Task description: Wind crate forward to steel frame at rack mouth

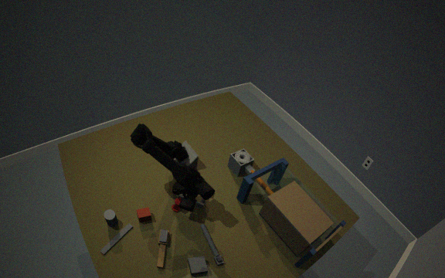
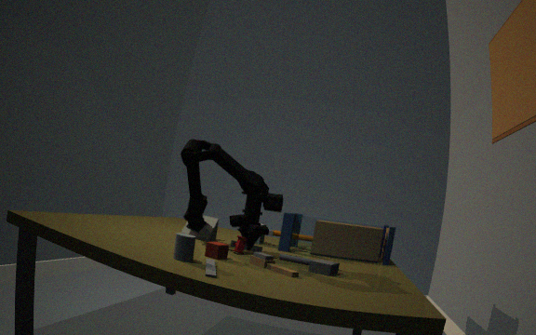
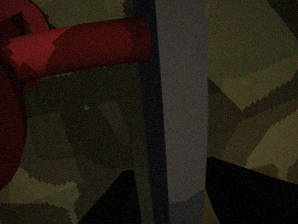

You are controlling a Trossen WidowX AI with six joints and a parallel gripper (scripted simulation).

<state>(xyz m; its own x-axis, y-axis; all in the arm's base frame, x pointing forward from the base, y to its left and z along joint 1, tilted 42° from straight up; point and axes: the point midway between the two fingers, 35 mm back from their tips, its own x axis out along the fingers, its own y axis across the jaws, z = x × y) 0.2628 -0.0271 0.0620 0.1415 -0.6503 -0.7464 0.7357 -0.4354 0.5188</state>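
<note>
The red grip is 6 cm to the right of my gripper tip, 2 cm above it and 1 cm behind it. Also, from my gripper tip: grey crank handle: 2 cm to the right, 1 cm above; then wooden-handled tool: 22 cm to the right, 18 cm ahead, 1 cm above; then grey block: 31 cm ahead, 12 cm to the right, 1 cm above.
</note>
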